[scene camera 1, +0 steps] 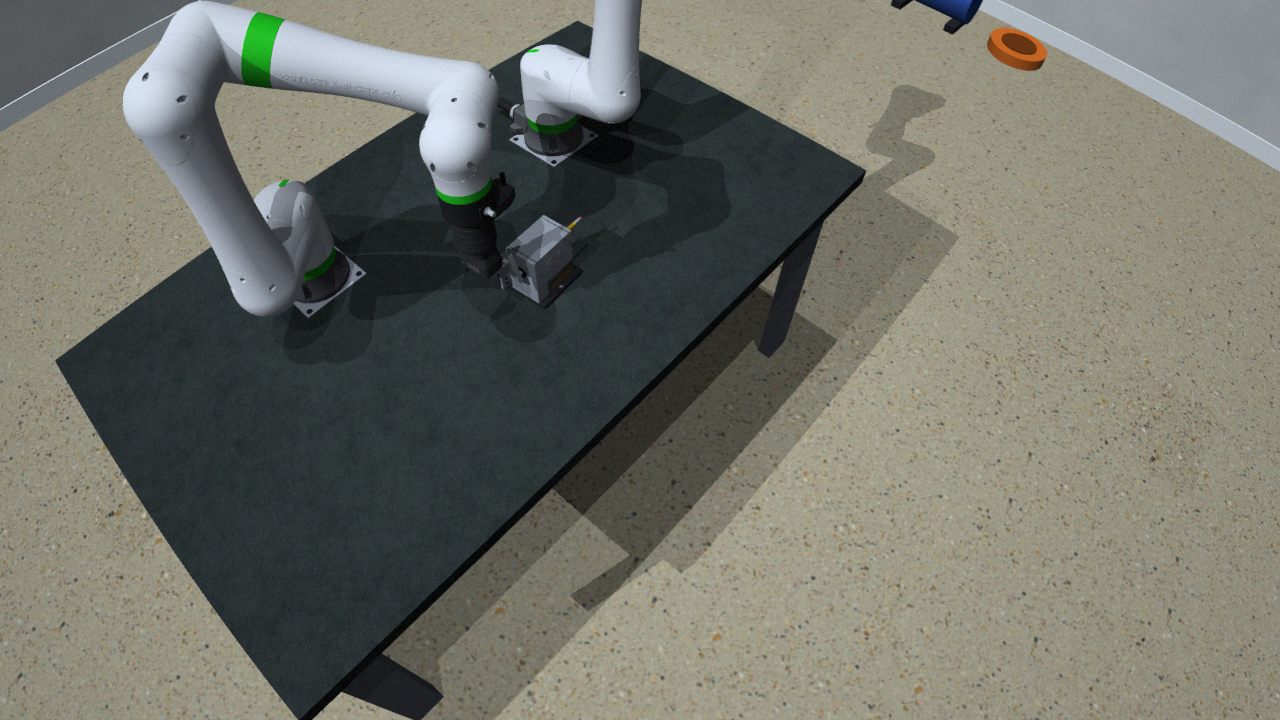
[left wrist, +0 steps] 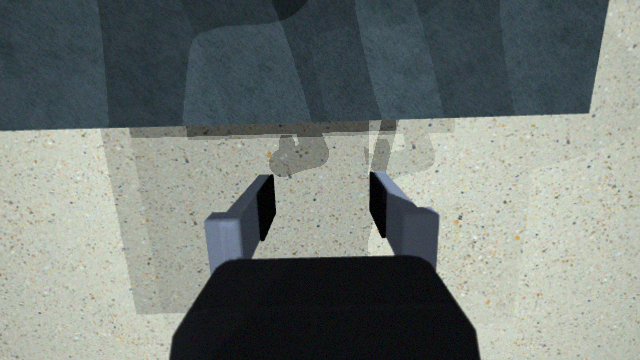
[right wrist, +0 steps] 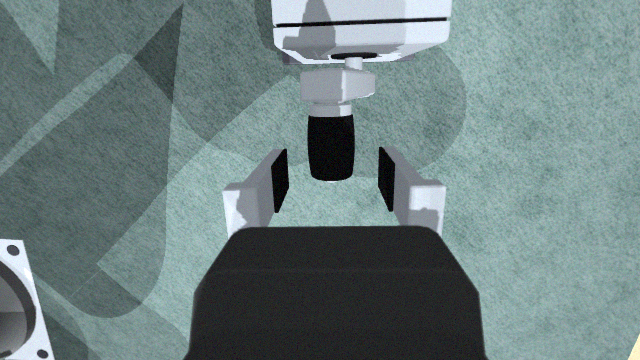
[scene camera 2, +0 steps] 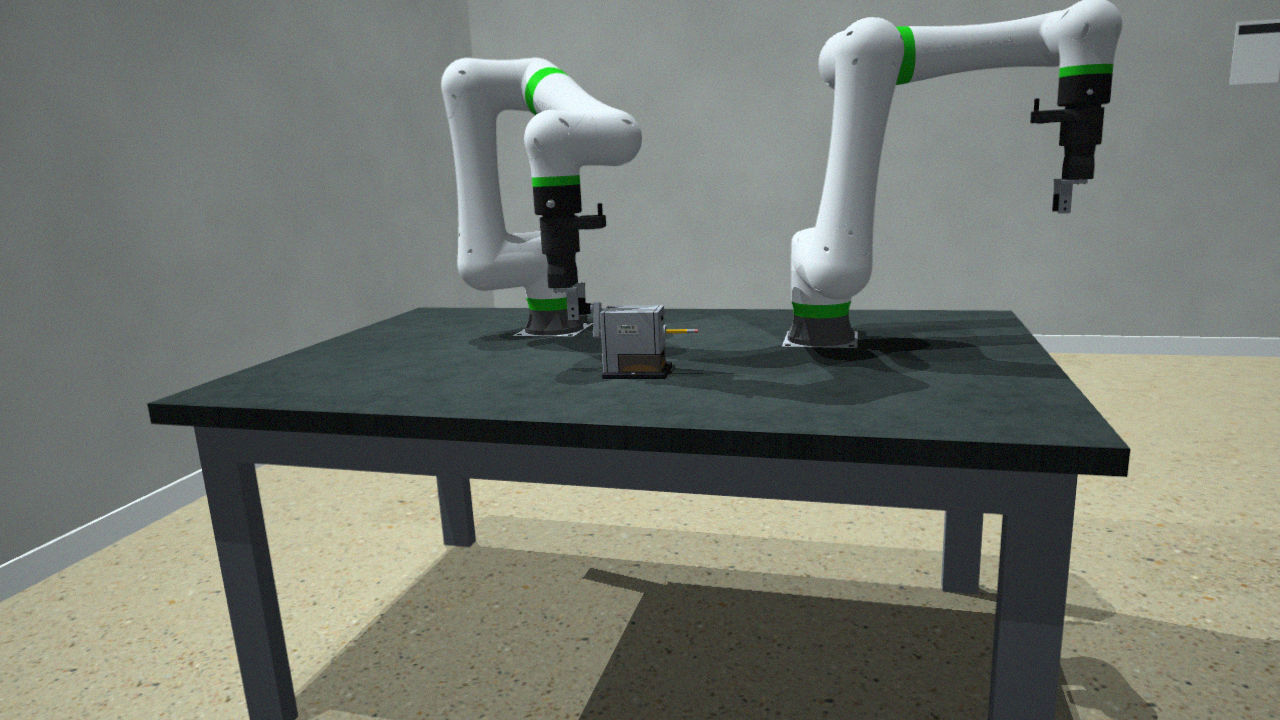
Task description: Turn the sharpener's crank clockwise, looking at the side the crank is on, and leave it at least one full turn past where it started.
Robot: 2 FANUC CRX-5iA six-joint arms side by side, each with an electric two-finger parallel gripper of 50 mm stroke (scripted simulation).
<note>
The pictures show: my left gripper, my right gripper and a grey sharpener.
My left gripper also shows in the left wrist view. My right gripper also shows in the right wrist view.
</note>
